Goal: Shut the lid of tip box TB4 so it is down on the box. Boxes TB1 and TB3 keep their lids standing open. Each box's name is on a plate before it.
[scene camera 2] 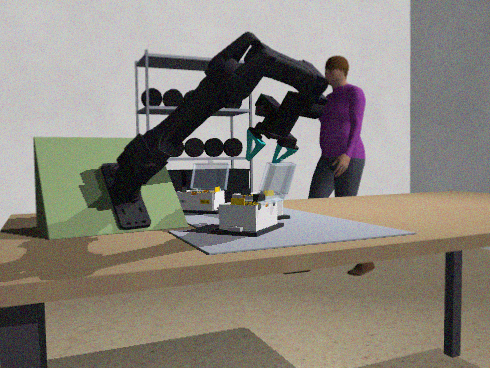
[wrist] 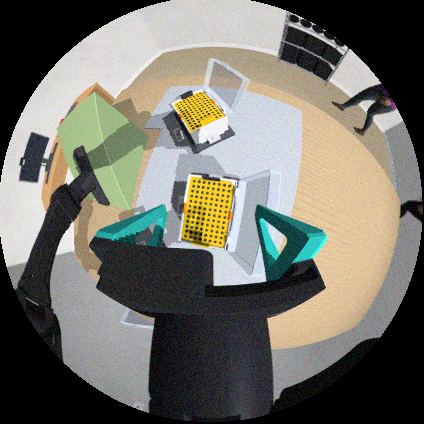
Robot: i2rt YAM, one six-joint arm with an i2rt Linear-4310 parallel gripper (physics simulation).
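Observation:
Three white tip boxes stand on the mat; their name plates are unreadable, so I cannot tell which is TB4. The middle box (wrist: 207,212) has yellow tips and its clear lid (scene camera 2: 278,179) (wrist: 254,192) stands open on its right in the wrist view. The far box (scene camera 2: 205,201) (wrist: 200,112) has its lid (scene camera 2: 210,177) (wrist: 226,84) standing open. The near box (scene camera 2: 247,216) is mostly hidden by the gripper in the wrist view, where a clear lid part (wrist: 135,318) shows below. My gripper (scene camera 2: 262,160) (wrist: 210,209) is open and empty above the middle box, right finger by its lid; contact is unclear.
A grey-blue mat (scene camera 2: 325,227) (wrist: 275,130) lies on the wooden table (scene camera 2: 400,207) (wrist: 340,200). A green sloped block (scene camera 2: 65,190) (wrist: 120,167) stands by the arm's base. A shelf rack (scene camera 2: 147,90) and a person in purple (scene camera 2: 342,120) are behind the table.

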